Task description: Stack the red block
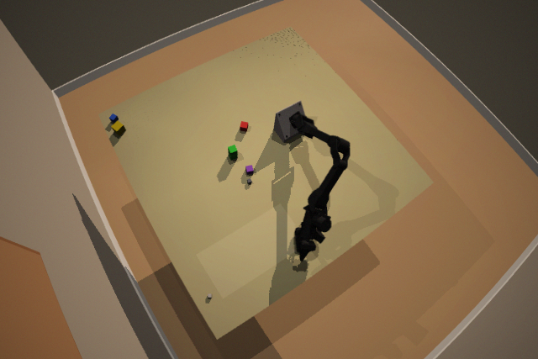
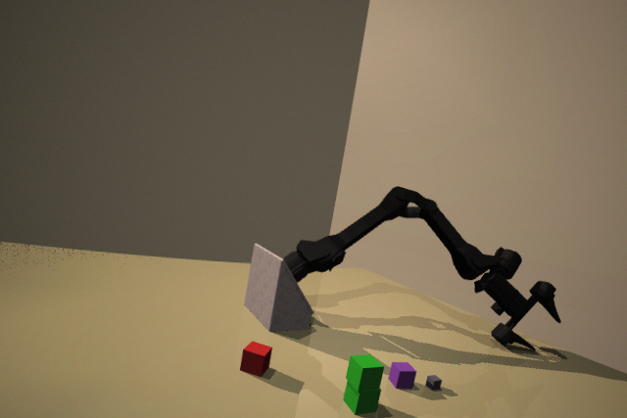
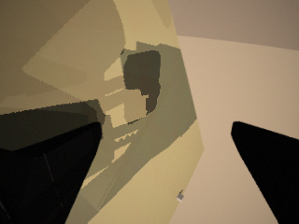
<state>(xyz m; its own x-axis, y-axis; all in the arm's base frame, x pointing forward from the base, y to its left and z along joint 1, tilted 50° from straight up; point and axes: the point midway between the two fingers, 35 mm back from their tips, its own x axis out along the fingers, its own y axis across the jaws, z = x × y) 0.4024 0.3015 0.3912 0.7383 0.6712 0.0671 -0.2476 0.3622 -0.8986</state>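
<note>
Now: the red block 670 mm to the right of my gripper tip, 220 mm behind it and 30 mm below it. Also, from my gripper tip: small dark grey block 420 mm to the right, 60 mm behind, 40 mm below; yellow block 1070 mm to the right, 300 mm ahead, 20 mm below; purple block 460 mm to the right, 100 mm behind, 30 mm below.
</note>
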